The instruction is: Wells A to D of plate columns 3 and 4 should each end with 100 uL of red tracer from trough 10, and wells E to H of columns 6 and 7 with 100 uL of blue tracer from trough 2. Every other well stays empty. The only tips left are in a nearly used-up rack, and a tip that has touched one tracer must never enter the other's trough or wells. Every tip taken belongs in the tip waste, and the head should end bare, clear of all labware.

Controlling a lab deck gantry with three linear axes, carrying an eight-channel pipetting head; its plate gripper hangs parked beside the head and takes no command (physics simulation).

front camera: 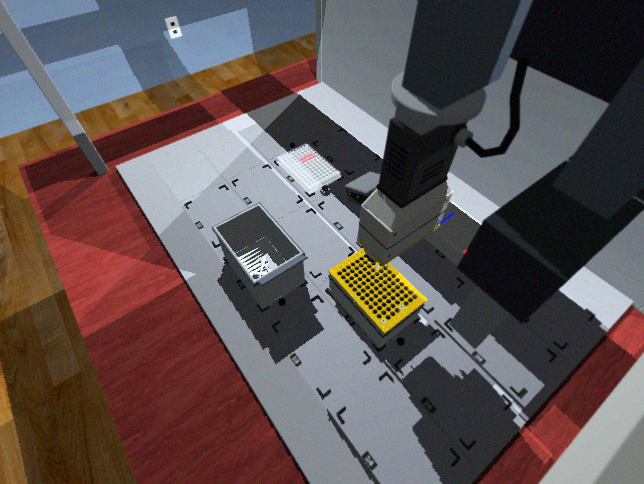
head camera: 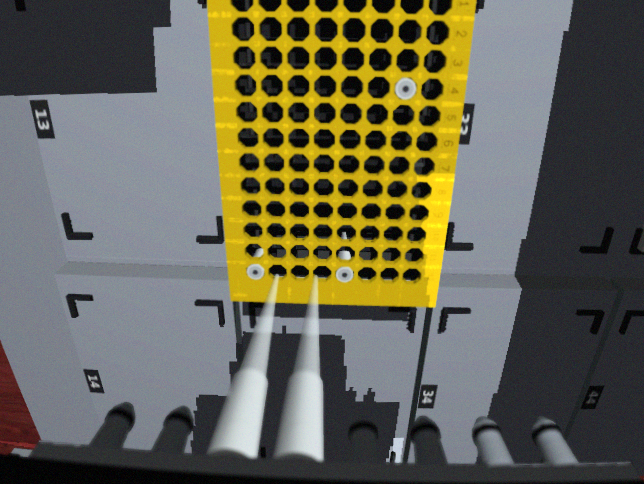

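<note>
The pipetting head (front camera: 399, 223) is above the yellow tip rack (front camera: 341, 271) (head camera: 333, 292). Two neighbouring channels carry white tips (head camera: 238, 416) (head camera: 299, 416); the other channels are bare. The rack holds a tip (head camera: 405, 88) in row 4 and two tips (head camera: 255, 271) (head camera: 344, 274) apart in row 12. The white well plate (front camera: 312, 188) at the back shows two short red columns (front camera: 307, 157); no blue shows in it. Behind the head, blue tracer (front camera: 446, 218) and red tracer (front camera: 464, 251) peek out; most of their reservoir is hidden. The plate gripper's fingers cannot be made out.
The open grey tip waste box (front camera: 283, 272) stands left of the rack, with several white used tips (front camera: 257, 262) inside. A large dark gantry block (front camera: 520, 260) hangs to the right of the head. A grey post (front camera: 62, 98) stands at the far left.
</note>
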